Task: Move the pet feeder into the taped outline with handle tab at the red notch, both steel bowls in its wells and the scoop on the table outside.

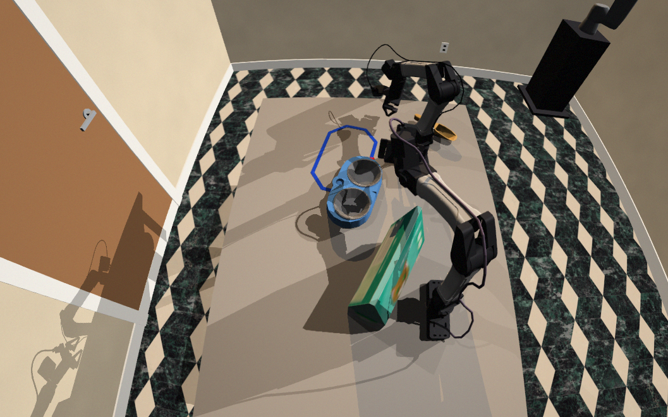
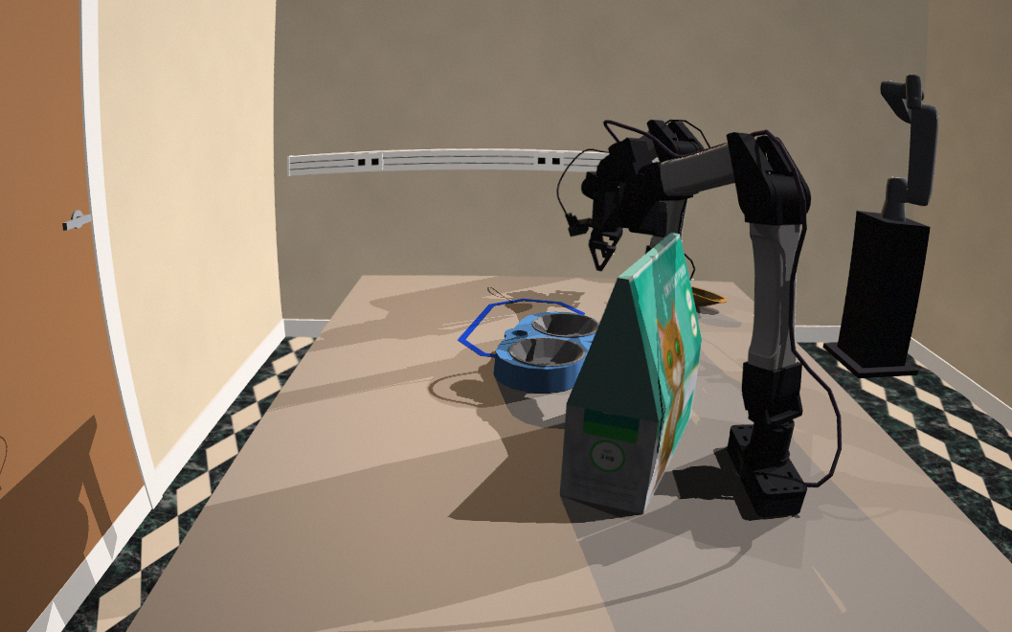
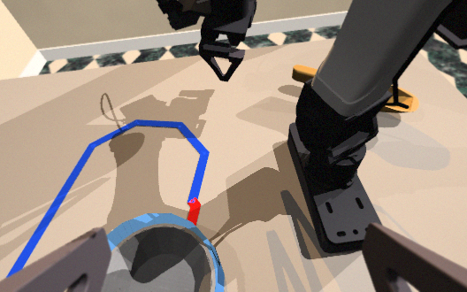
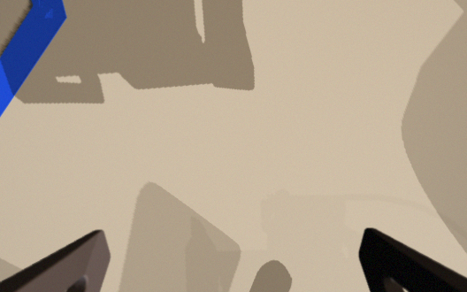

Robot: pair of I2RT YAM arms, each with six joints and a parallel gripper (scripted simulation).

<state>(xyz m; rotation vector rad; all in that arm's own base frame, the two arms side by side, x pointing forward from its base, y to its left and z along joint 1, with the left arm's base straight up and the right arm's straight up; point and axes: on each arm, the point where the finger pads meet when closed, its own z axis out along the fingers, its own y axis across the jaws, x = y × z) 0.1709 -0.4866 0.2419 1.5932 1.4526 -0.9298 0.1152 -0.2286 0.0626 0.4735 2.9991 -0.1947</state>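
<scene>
Now: the blue taped outline 200 mm ahead of my right hand, 220 mm to the left of it and 90 mm below it. Also, from my right hand: orange scoop 240 mm behind, 60 mm to the left, 70 mm below; then green cat food bag 70 mm ahead, 790 mm to the left, 50 mm above; then blue pet feeder 170 mm ahead, 410 mm to the left, 80 mm below.
</scene>
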